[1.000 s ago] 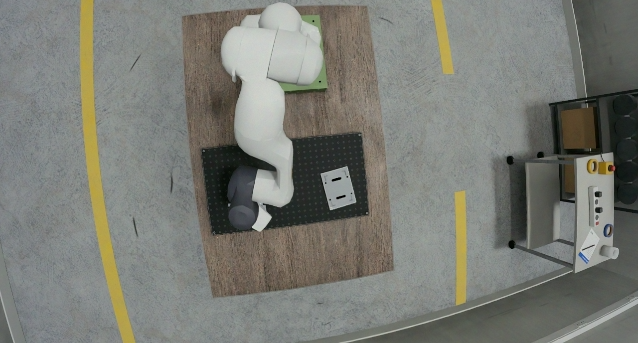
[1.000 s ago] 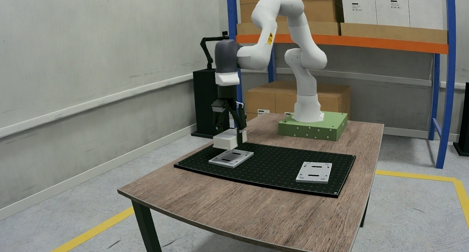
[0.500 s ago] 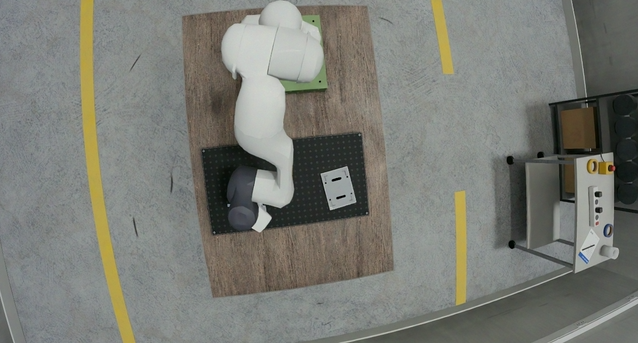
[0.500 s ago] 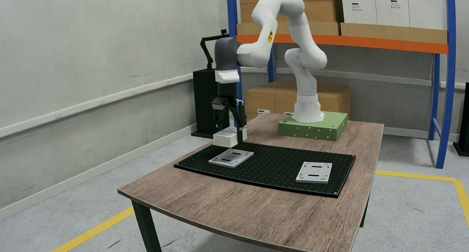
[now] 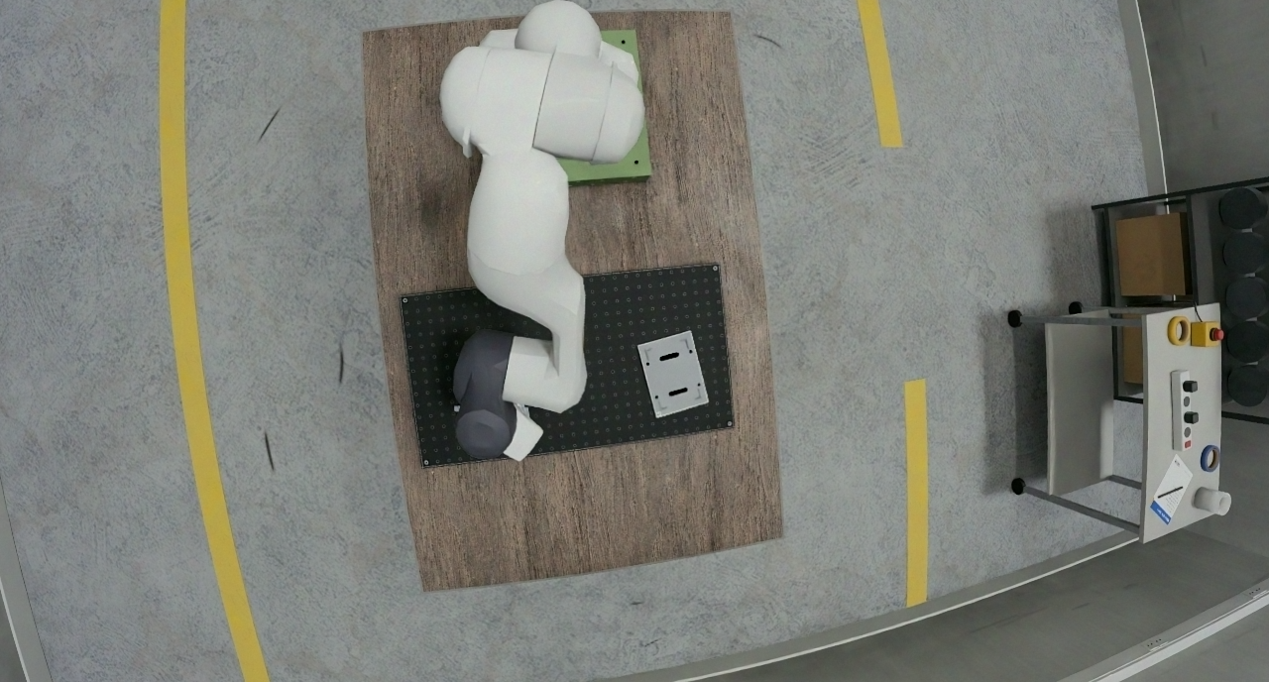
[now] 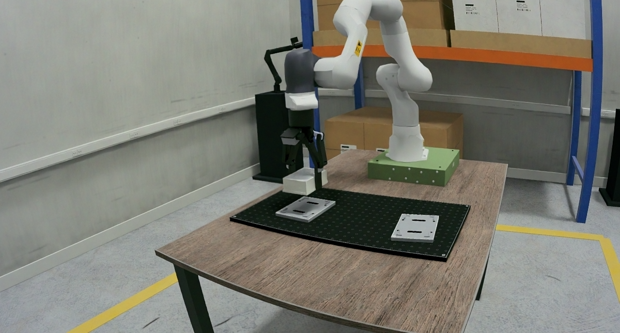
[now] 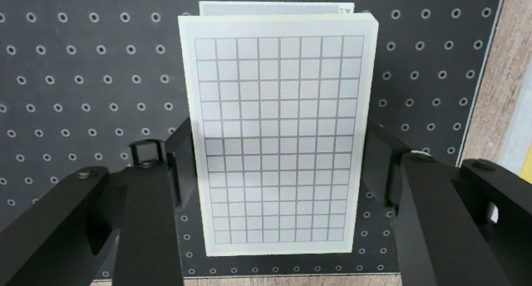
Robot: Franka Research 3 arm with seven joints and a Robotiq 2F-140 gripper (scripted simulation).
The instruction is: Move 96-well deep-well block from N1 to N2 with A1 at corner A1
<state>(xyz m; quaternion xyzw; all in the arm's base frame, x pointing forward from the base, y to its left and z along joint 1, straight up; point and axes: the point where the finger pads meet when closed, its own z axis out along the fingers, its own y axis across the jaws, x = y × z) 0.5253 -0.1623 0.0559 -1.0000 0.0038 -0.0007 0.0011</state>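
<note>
Now: hand 20 mm short of the nest N2, 370 mm to the right of it and 100 mm above it. Also, from my hand: nest N1: 100 mm below; then white deep-well block: 10 mm below.
</note>
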